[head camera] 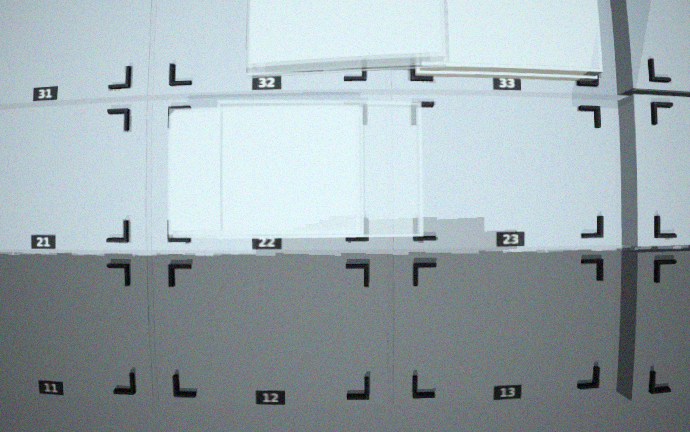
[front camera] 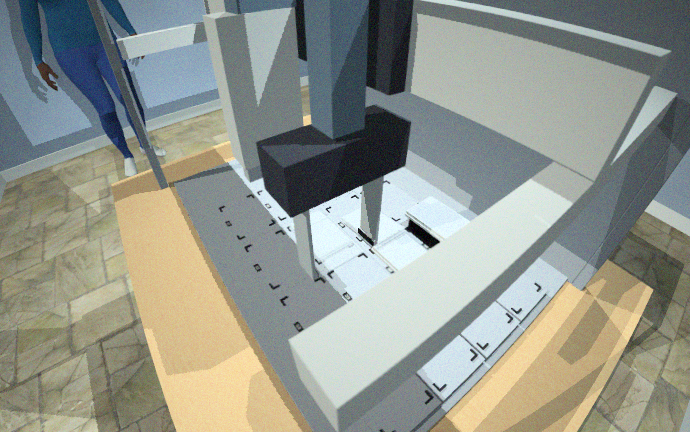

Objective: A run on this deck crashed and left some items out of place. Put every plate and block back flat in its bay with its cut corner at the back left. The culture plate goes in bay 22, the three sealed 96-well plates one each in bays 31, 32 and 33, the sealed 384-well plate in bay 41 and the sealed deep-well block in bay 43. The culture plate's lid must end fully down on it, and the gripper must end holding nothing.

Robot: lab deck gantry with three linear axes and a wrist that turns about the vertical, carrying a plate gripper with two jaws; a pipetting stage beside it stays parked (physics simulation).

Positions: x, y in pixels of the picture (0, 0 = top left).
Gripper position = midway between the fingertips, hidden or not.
The gripper shows in the front camera view point(339, 253); in the head camera view it is out of frame. A clear lid shows in the head camera view and in the front camera view. One and the same spot on the clear lid: point(head camera: 285, 168) is point(front camera: 323, 234).
